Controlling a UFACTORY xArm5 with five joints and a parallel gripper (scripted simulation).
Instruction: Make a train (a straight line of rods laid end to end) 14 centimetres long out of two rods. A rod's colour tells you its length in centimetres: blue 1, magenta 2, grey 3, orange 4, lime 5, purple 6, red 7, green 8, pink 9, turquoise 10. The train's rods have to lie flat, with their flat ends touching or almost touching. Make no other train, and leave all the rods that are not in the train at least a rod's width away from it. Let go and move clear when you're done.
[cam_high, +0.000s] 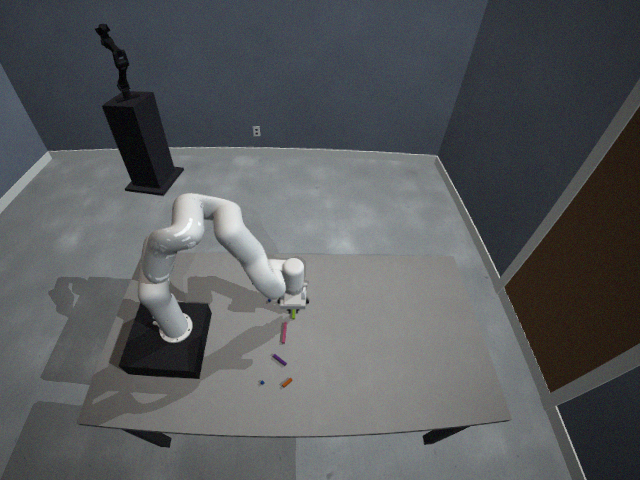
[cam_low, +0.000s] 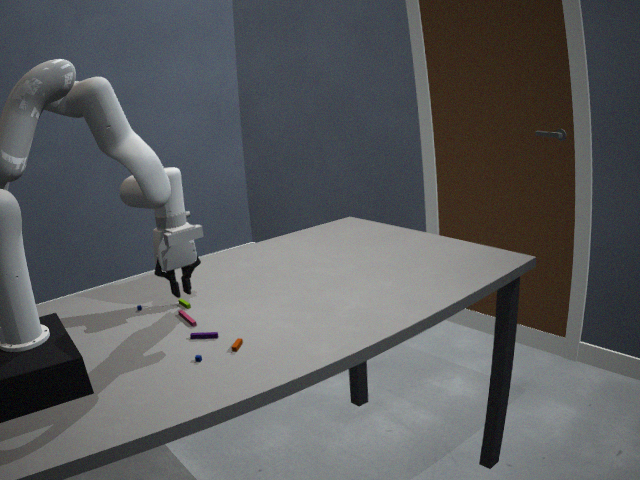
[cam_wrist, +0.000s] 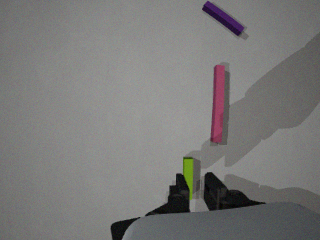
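My hand is 4 cm above the lime rod. From my hand the other things lie so: orange rod (4 cm ahead, 29 cm to the right, 4 cm below); purple rod (1 cm behind, 21 cm to the right, 4 cm below); pink rod (2 cm behind, 9 cm to the right, 4 cm below).
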